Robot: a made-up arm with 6 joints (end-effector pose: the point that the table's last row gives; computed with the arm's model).
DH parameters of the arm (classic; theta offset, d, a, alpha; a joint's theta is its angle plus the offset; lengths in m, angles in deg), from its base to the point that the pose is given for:
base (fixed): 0 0 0 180
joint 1: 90 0.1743 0.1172 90
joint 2: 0 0.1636 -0.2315 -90
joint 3: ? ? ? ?
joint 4: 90 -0.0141 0.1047 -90
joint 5: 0 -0.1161 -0.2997 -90
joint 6: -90 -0.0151 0.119 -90
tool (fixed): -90 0.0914 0 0
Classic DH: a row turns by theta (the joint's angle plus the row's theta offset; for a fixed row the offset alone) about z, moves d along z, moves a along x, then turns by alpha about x.
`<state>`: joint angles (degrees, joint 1 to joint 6).
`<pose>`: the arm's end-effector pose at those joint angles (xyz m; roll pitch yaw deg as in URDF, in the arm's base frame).
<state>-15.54 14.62 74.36 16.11 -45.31 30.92</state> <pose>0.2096 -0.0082 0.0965 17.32 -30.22 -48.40</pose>
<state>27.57 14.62 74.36 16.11 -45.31 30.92</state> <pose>0.1475 -0.1492 0.0965 17.32 -30.22 -91.51</pose>
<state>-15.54 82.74 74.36 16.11 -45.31 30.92</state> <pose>0.2859 -0.2824 -0.0241 46.12 32.19 -47.81</pose>
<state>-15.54 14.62 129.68 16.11 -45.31 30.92</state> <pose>0.1013 -0.0198 0.1011 1.82 -29.50 -94.43</pose>
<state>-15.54 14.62 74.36 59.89 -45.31 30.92</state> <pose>0.2273 -0.0103 0.1406 -24.40 -12.47 -21.26</pose>
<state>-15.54 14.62 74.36 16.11 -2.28 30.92</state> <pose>0.1413 0.0877 0.0884 18.94 11.84 -57.84</pose>
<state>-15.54 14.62 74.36 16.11 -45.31 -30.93</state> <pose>0.3035 -0.0197 -0.0253 -44.53 -30.22 -48.40</pose>
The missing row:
joint 3: 0 -0.2496 -0.0685 -90
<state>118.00 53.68 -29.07 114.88 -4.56 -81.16</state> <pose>-0.4722 -0.0746 0.1104 -147.96 -24.91 -95.22</pose>
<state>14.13 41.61 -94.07 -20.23 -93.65 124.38</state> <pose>0.3672 0.0050 0.3606 -72.49 -42.39 -75.95</pose>
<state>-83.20 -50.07 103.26 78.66 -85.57 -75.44</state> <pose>0.0637 0.1886 0.1381 144.08 -20.82 80.63</pose>
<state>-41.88 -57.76 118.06 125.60 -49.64 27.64</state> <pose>0.0169 0.2531 -0.0783 -102.46 -29.55 -31.96</pose>
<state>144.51 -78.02 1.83 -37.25 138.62 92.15</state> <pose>0.0647 -0.1928 -0.0892 -37.84 31.59 65.56</pose>
